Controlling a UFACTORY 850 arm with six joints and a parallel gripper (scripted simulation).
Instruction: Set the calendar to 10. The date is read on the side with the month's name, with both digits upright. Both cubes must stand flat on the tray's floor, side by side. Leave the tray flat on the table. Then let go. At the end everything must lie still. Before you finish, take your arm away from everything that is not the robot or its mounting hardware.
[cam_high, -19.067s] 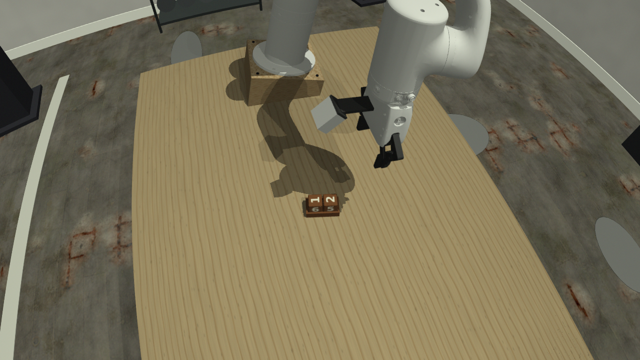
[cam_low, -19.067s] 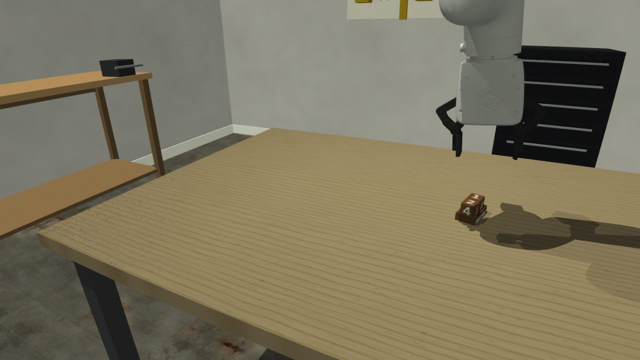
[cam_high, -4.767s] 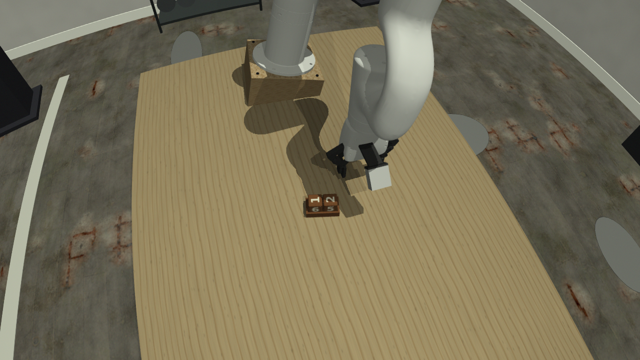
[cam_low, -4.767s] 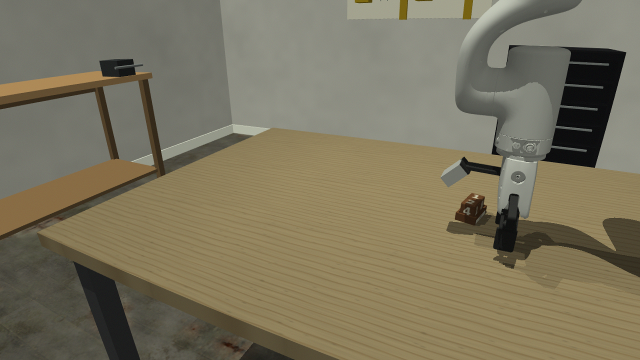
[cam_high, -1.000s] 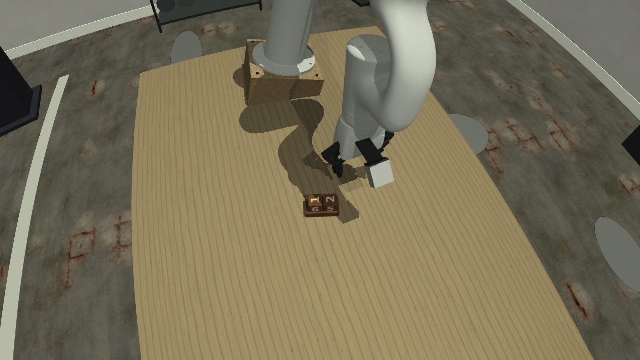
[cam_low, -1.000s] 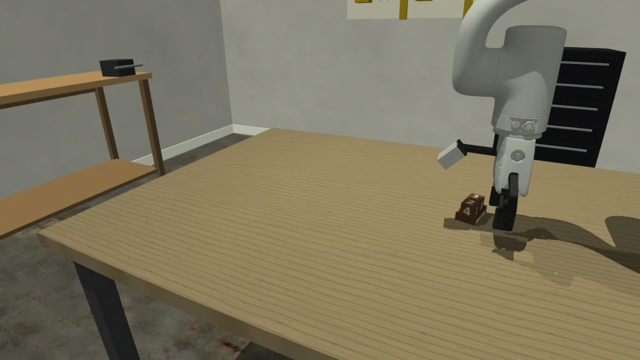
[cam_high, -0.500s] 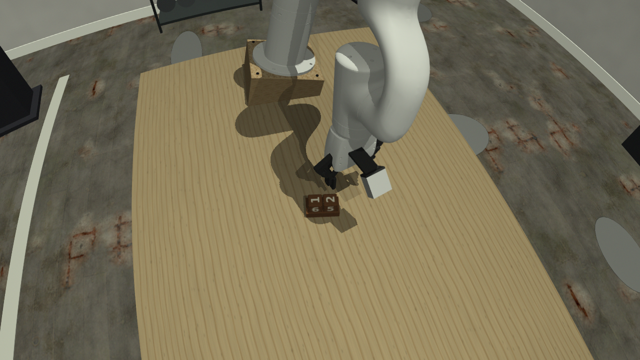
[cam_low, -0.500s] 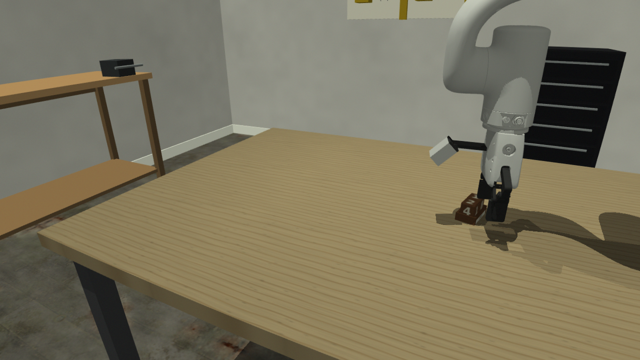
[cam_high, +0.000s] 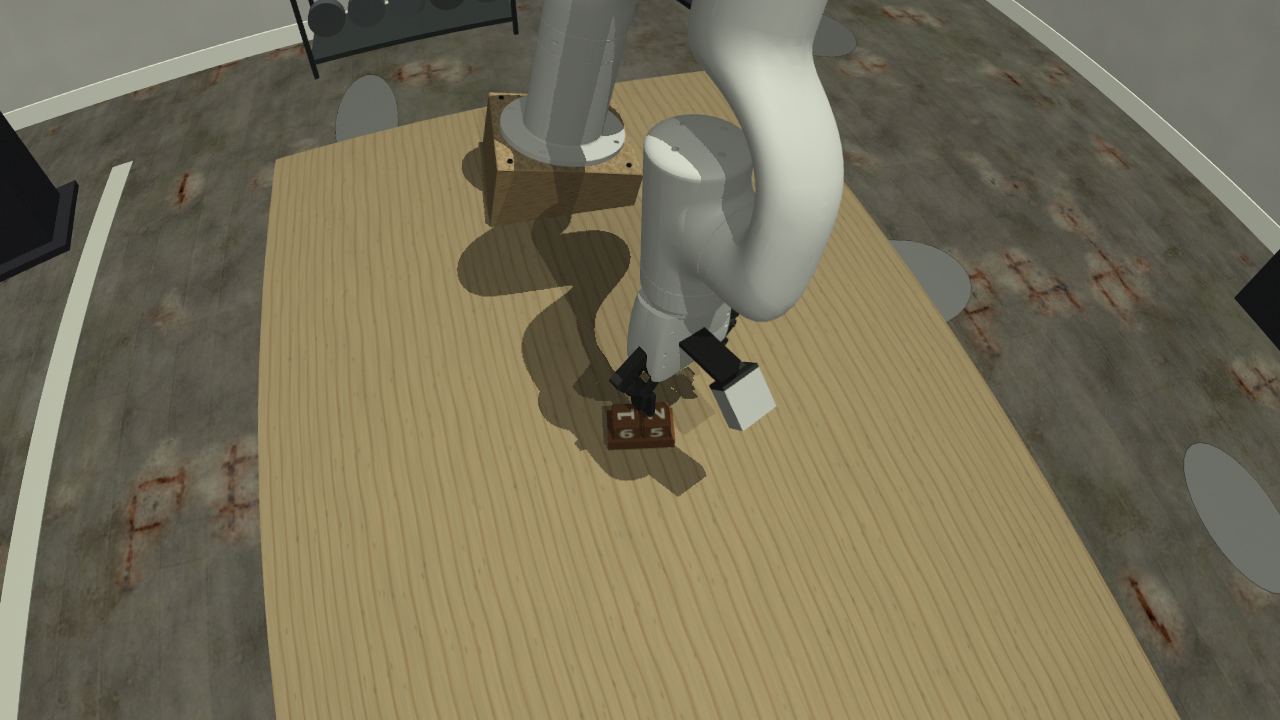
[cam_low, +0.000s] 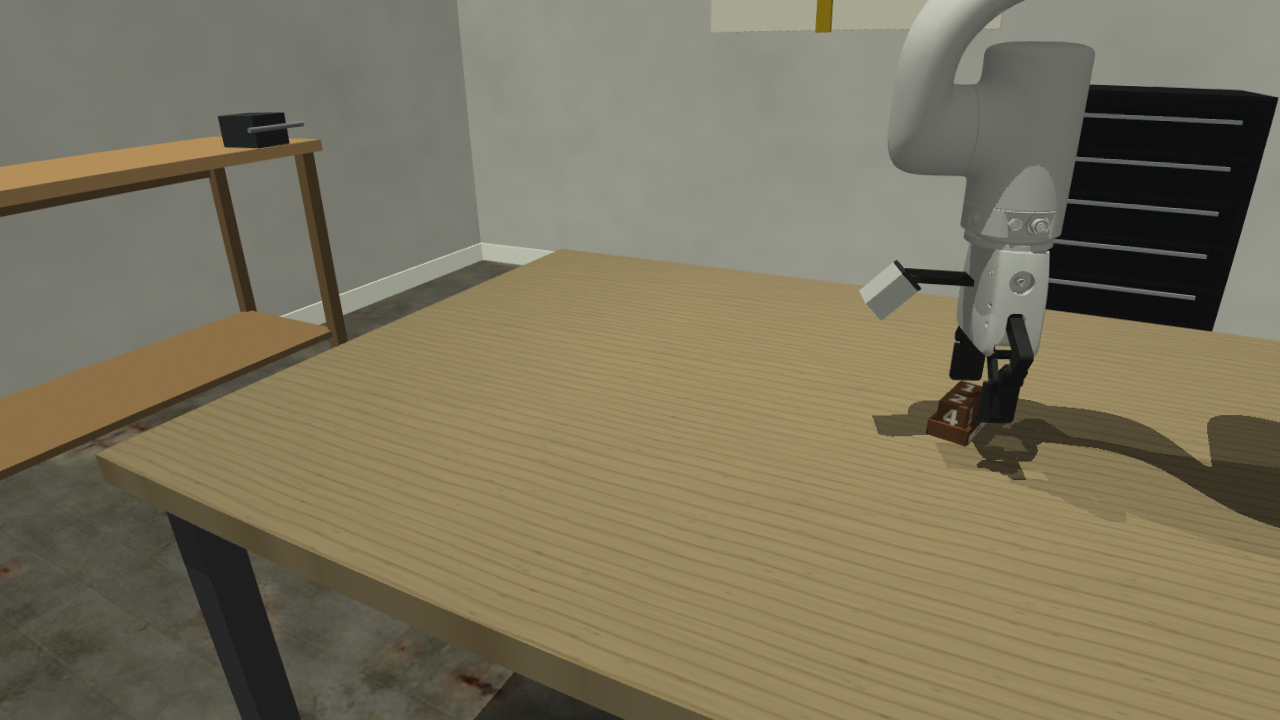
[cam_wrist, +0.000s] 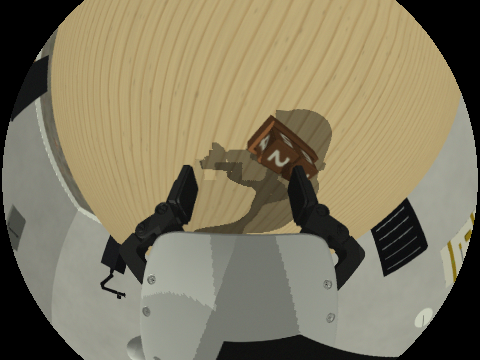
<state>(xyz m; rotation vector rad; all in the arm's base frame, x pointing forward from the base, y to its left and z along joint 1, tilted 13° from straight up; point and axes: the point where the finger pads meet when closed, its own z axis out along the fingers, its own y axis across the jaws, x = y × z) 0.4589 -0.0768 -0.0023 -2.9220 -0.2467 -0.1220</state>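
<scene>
Now: hand 6 cm above the small brown tray, 5 cm to the left of it and 1 cm short of it.
</scene>
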